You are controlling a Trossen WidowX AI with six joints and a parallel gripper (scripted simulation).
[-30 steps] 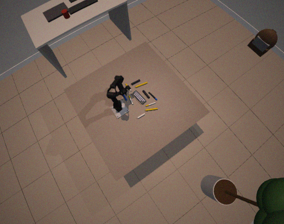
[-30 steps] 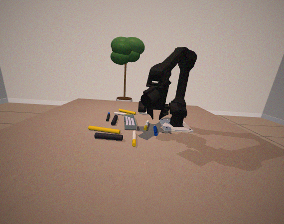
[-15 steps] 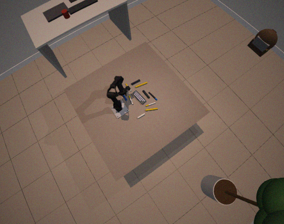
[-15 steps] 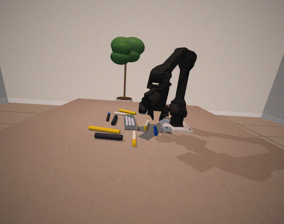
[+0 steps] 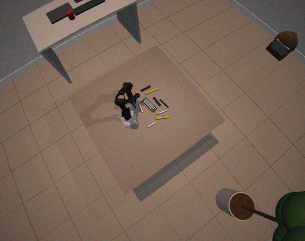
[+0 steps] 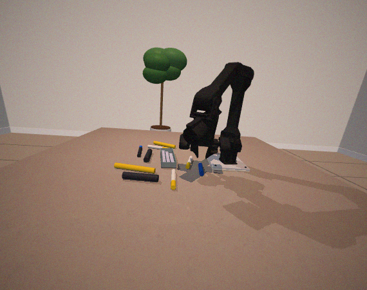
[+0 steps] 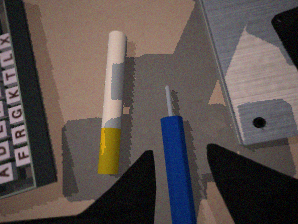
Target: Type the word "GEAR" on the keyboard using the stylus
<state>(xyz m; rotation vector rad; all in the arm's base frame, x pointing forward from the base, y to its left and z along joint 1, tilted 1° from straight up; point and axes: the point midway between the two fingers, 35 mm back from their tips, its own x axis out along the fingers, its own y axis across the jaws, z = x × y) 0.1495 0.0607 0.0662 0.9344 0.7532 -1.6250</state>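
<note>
The blue stylus lies 40 mm below my gripper tip and 10 mm to the right of it. From my gripper tip the other things lie so: yellow rod: 260 mm ahead, 40 mm below; then stylus tip: 50 mm to the right, 40 mm below, 10 mm behind.
</note>
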